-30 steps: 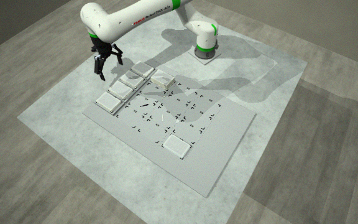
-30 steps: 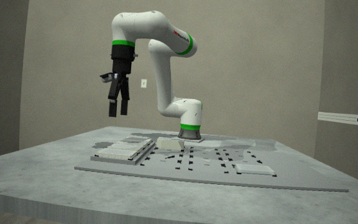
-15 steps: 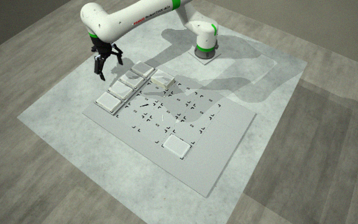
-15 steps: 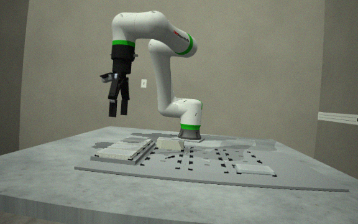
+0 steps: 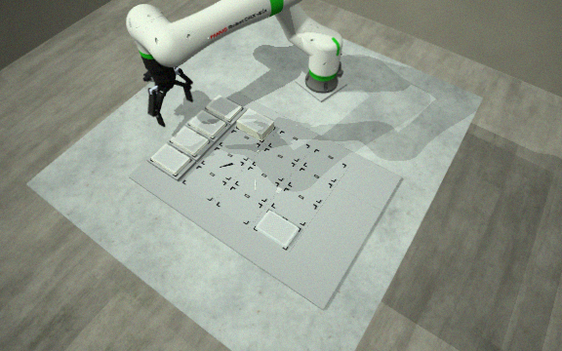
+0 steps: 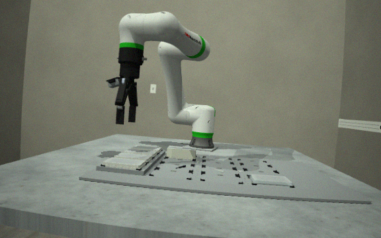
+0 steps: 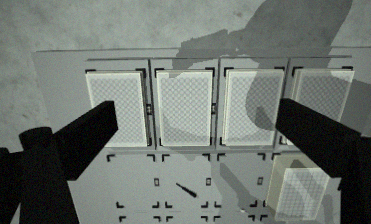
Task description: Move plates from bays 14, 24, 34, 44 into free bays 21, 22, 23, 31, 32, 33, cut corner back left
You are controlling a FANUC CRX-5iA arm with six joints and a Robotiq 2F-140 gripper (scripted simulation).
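The plate lies 12 cm ahead of my hand, 53 cm to the left of it and 15 cm below it. From my hand the other things lie so: sealed deep-well block (20 cm behind, 20 cm to the left, 14 cm below); white tip (2 cm ahead, 37 cm to the left, 16 cm below); thin black stick (1 cm ahead, 22 cm to the left, 16 cm below).
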